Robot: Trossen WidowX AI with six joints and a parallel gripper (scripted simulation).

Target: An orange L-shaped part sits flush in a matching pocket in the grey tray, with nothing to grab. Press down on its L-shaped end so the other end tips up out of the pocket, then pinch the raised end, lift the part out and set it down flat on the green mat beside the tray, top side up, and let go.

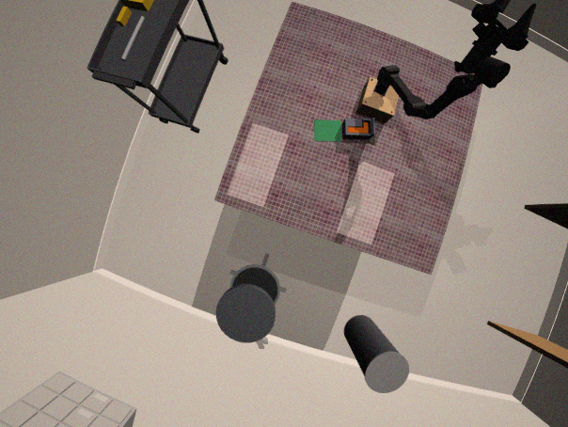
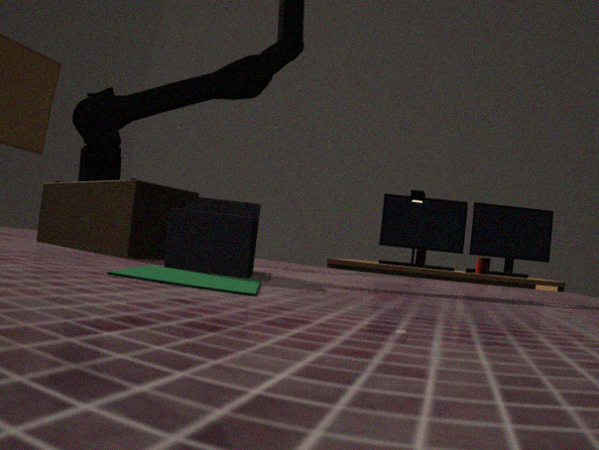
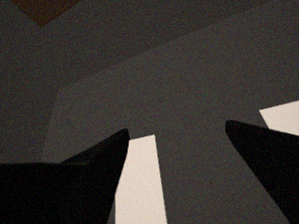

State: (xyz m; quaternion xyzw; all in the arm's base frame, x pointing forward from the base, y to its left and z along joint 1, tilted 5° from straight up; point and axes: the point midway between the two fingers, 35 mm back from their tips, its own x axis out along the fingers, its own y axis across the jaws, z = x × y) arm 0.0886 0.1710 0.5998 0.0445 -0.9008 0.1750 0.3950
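Now: gripper tip 68 cm above the orange L-shaped part, 21 cm short of it and 15 cm to the left of it. From my gripper tip the other things lie so: green mat 74 cm below, 30 cm to the right, 29 cm ahead.
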